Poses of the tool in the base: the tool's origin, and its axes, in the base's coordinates. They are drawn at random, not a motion.
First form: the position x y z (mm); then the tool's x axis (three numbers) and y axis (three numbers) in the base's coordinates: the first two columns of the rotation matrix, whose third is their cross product.
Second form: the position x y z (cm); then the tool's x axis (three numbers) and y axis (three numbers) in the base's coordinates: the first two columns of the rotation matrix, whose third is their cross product. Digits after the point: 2 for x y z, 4 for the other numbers.
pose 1, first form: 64.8 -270.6 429.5 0.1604 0.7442 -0.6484 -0.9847 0.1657 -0.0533
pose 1, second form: 6.48 -27.06 42.95 0.1604 0.7442 -0.6484 -0.9847 0.1657 -0.0533
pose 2, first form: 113.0 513.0 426.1 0.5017 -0.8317 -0.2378 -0.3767 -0.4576 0.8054
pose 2, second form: 11.30 51.30 42.61 0.5017 -0.8317 -0.2378 -0.3767 -0.4576 0.8054
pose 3, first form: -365.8 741.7 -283.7 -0.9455 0.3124 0.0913 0.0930 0.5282 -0.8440
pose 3, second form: -36.58 74.17 -28.37 -0.9455 0.3124 0.0913 0.0930 0.5282 -0.8440
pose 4, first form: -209.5 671.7 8.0 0.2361 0.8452 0.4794 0.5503 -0.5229 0.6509
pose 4, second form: -20.95 67.17 0.80 0.2361 0.8452 0.4794 0.5503 -0.5229 0.6509
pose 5, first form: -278.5 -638.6 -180.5 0.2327 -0.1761 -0.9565 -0.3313 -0.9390 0.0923
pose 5, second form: -27.85 -63.86 -18.05 0.2327 -0.1761 -0.9565 -0.3313 -0.9390 0.0923
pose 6, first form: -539.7 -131.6 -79.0 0.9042 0.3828 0.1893 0.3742 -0.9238 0.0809
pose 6, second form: -53.97 -13.16 -7.90 0.9042 0.3828 0.1893 0.3742 -0.9238 0.0809
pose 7, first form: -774.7 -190.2 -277.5 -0.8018 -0.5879 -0.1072 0.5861 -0.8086 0.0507
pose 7, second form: -77.47 -19.02 -27.75 -0.8018 -0.5879 -0.1072 0.5861 -0.8086 0.0507
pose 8, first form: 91.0 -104.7 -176.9 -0.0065 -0.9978 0.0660 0.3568 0.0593 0.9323
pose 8, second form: 9.10 -10.47 -17.69 -0.0065 -0.9978 0.0660 0.3568 0.0593 0.9323
